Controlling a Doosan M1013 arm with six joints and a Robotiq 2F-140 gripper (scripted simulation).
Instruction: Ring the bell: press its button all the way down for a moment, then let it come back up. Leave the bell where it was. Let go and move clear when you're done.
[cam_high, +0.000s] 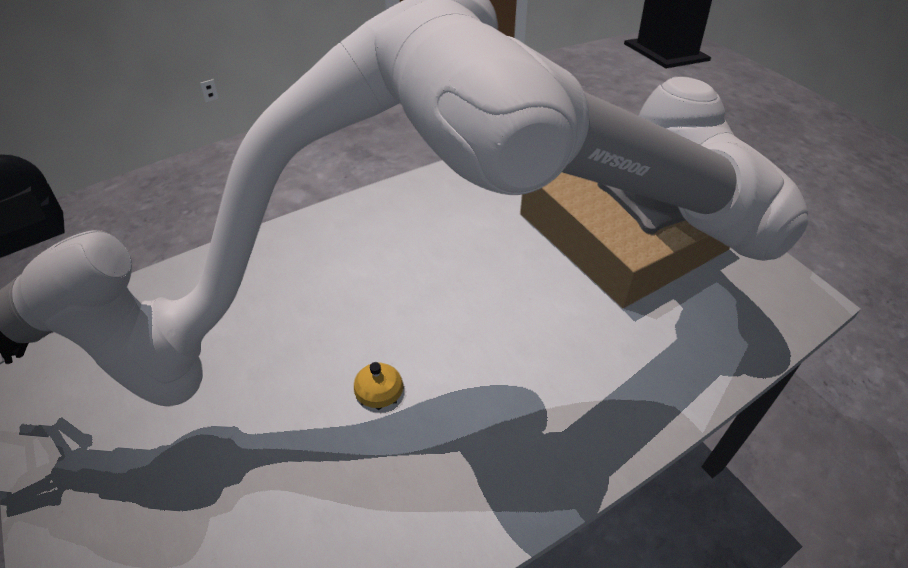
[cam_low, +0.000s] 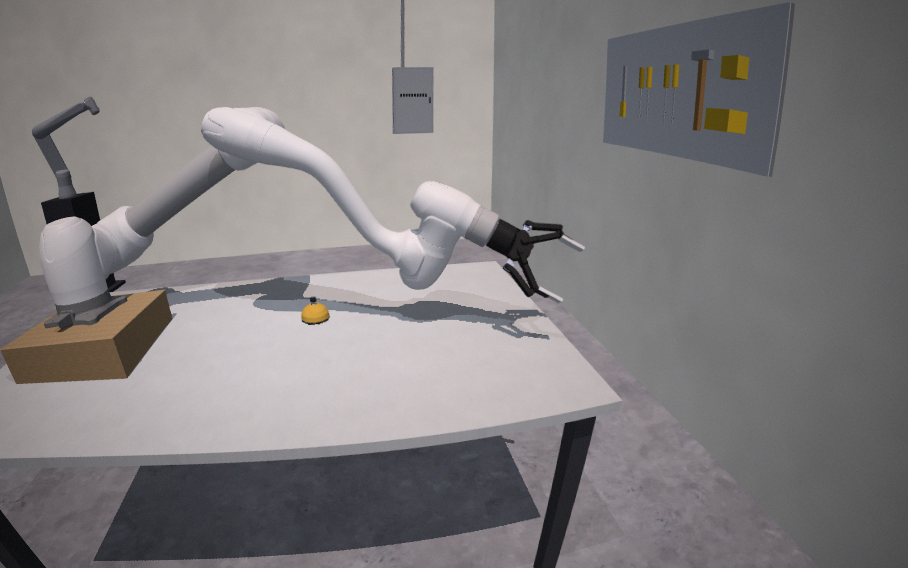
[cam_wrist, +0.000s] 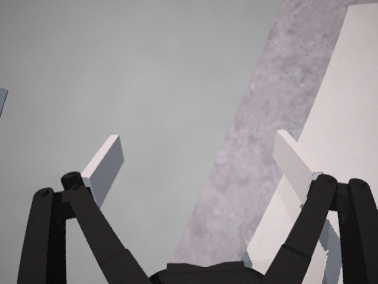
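The black button is 67 cm behind my hand, 20 cm to the left of it and 13 cm below it. Round my hand: bell: 67 cm behind, 20 cm to the left, 15 cm below.
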